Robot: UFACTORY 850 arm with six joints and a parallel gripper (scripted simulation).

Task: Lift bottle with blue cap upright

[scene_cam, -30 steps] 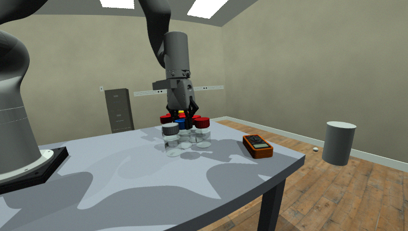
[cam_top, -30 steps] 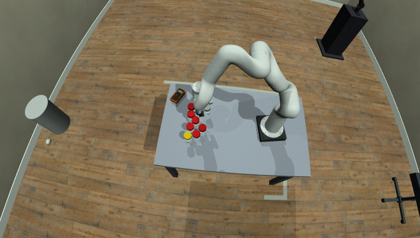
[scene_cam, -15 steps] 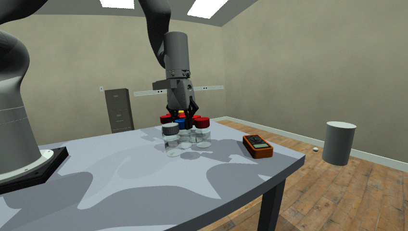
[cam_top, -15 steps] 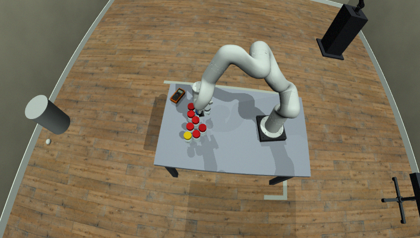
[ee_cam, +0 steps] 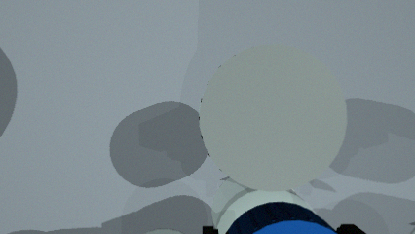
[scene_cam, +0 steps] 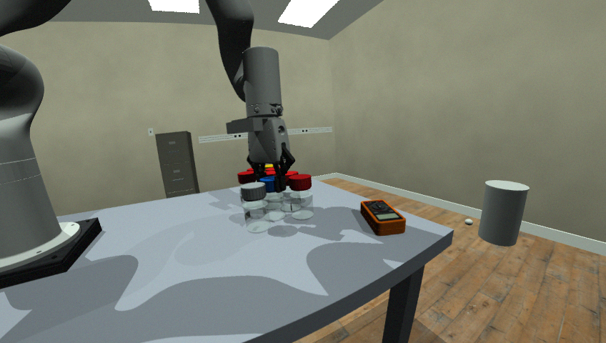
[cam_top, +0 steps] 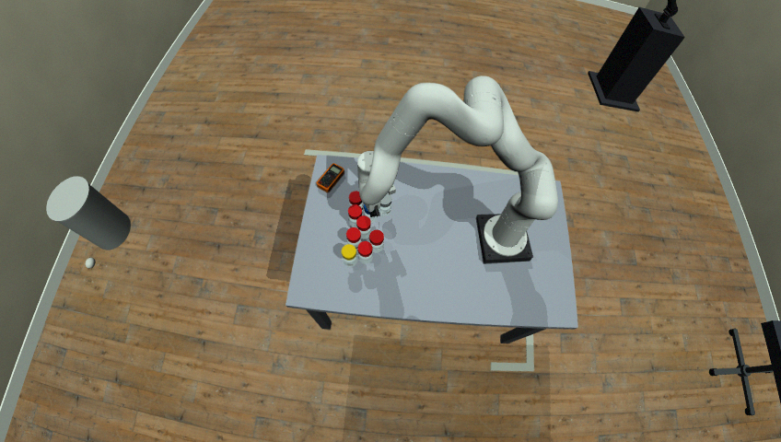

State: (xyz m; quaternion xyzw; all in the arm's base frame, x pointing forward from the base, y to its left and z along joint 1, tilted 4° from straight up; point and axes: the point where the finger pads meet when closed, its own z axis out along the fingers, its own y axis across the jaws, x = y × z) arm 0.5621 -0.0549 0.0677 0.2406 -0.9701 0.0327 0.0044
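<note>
My gripper is now 5 cm past the grey-capped bottle, 4 cm to the left of it and 5 cm above it. Also, from my hand: yellow-capped bottle: 7 cm ahead, 20 cm to the left, 5 cm below; orange multimeter: 19 cm ahead, 18 cm to the right, 8 cm below; blue-capped bottle: 5 cm below.
</note>
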